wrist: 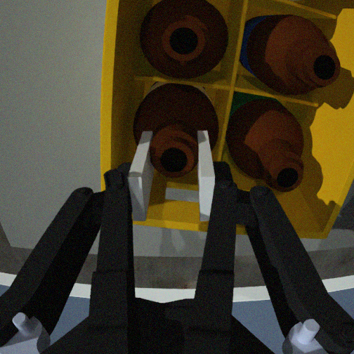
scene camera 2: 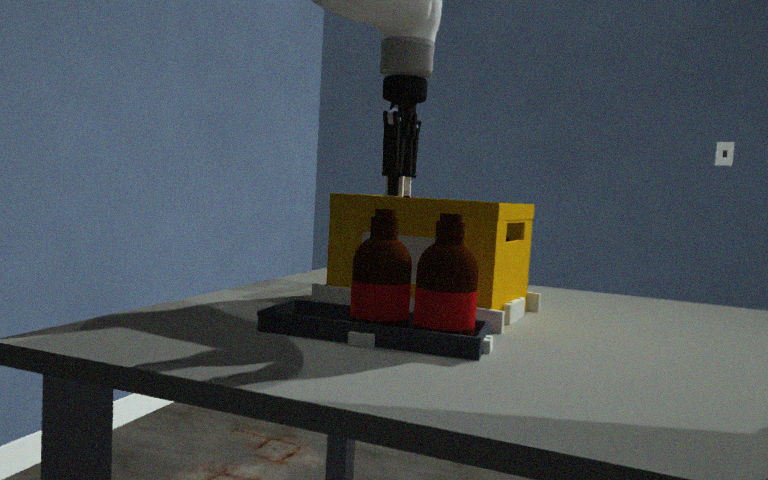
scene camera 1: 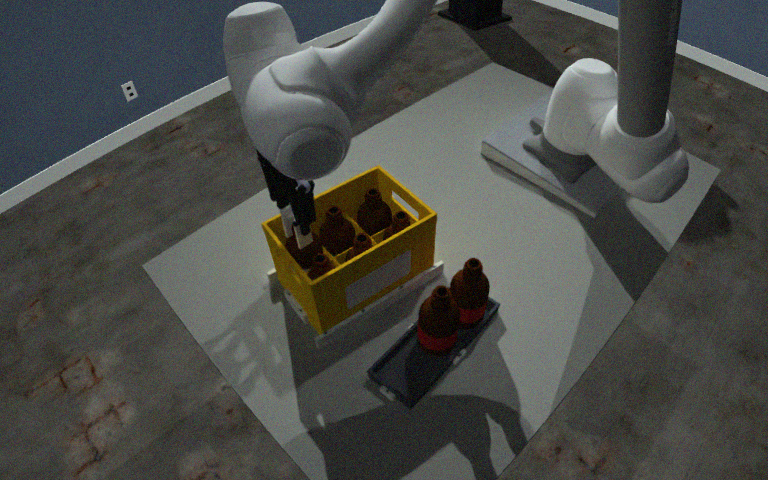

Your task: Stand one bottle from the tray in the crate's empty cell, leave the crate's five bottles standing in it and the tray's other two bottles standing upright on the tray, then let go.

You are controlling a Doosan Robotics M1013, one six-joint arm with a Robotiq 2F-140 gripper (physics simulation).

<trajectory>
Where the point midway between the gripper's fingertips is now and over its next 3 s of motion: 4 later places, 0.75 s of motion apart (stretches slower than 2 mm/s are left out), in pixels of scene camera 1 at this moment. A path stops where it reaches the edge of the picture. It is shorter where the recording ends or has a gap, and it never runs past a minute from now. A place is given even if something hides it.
My gripper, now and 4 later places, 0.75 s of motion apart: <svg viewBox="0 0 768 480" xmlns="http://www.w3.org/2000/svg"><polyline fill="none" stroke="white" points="299,238 295,242 295,240 294,231 283,179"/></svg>
</trajectory>
